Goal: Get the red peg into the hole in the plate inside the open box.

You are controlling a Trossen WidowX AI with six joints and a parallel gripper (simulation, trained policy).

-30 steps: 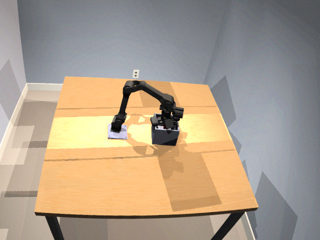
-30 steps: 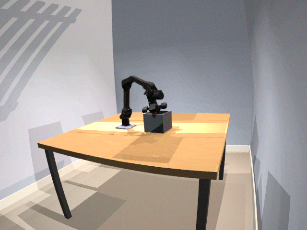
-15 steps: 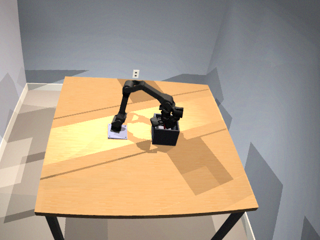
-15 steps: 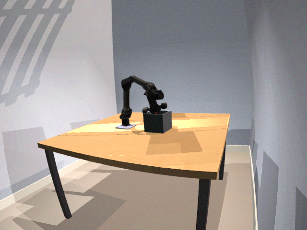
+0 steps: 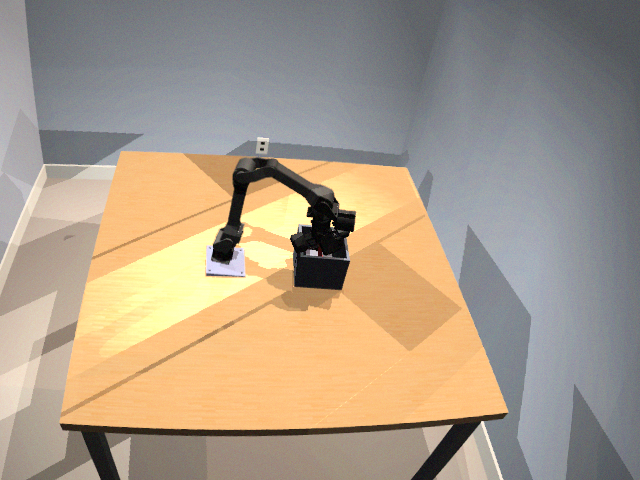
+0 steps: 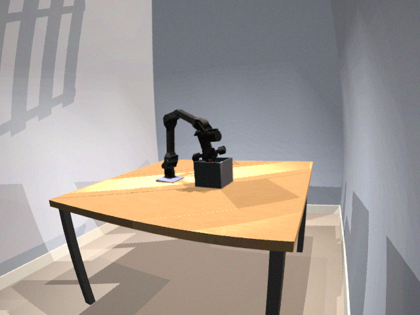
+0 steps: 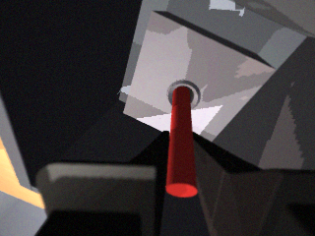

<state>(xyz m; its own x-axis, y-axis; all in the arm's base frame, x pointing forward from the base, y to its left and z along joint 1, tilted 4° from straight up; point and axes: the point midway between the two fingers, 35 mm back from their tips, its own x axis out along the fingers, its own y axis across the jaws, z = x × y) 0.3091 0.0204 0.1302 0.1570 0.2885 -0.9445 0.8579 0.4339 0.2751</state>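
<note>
Now: gripper tip 1 cm to the left of the red peg.
</note>
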